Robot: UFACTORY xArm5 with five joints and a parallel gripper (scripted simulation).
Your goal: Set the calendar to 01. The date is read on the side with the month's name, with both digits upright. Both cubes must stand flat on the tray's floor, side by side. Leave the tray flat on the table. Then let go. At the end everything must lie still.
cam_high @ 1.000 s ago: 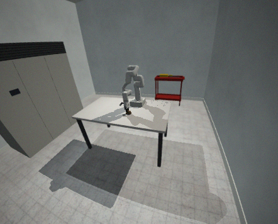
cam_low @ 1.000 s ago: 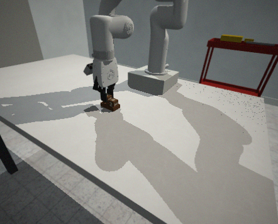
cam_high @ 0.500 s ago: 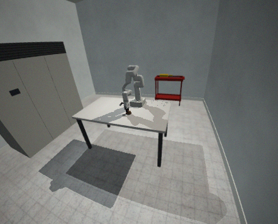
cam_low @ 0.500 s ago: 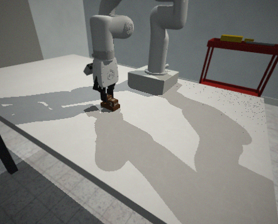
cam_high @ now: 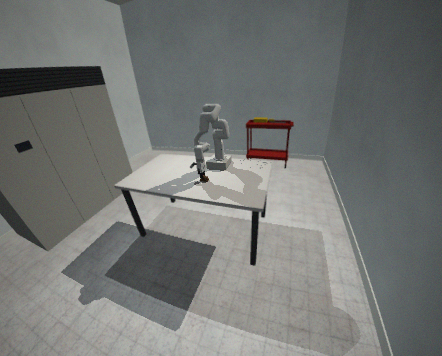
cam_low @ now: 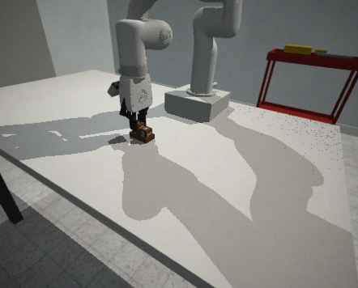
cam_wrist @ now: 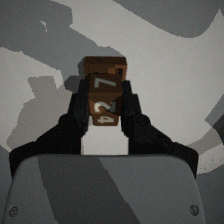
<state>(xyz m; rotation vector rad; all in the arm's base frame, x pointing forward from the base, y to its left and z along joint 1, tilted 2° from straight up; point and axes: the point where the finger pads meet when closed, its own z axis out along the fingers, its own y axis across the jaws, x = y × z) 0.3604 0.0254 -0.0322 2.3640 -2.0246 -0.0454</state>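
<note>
My hand is 4 cm above the calendar tray and 2 cm to the right of it.
</note>
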